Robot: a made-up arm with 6 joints.
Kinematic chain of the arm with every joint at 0, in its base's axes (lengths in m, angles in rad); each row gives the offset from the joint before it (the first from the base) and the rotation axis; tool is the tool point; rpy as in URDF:
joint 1: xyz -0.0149 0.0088 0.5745 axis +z
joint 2: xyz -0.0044 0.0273 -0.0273 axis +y
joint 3: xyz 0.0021 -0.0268 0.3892 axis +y
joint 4: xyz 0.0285 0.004 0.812 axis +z
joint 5: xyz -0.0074 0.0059 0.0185 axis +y
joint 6: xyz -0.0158 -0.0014 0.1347 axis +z
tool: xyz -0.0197 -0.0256 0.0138 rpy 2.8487 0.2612 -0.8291
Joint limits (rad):
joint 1: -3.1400..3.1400
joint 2: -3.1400..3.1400
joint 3: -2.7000..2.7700
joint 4: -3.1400..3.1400
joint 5: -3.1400..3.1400
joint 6: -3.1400..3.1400
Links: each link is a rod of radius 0.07 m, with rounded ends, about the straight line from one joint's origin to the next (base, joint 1, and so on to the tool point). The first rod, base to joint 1, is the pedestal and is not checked.
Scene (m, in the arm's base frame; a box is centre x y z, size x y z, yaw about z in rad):
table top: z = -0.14
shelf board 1: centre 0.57 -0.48 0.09 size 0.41 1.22 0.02 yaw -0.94
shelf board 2: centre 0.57 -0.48 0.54 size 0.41 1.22 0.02 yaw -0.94
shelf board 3: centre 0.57 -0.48 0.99 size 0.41 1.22 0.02 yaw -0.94
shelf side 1: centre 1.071 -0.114 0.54 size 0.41 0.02 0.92 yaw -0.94
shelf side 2: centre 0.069 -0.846 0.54 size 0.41 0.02 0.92 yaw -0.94
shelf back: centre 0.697 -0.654 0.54 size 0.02 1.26 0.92 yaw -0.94
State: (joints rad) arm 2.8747 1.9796 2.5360 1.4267 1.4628 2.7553
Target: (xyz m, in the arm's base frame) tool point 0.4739 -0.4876 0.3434
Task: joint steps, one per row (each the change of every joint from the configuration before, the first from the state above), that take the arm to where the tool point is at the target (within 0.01 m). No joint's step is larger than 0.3 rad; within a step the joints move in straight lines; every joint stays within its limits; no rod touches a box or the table.
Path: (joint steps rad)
1: -0.1091 0.2097 -0.1021 0.0099 -0.1122 0.0159
2: -0.1091 0.2096 -0.1020 0.0099 -0.1122 0.0160
3: -0.1091 0.2097 -0.1021 0.0099 -0.1122 0.0159

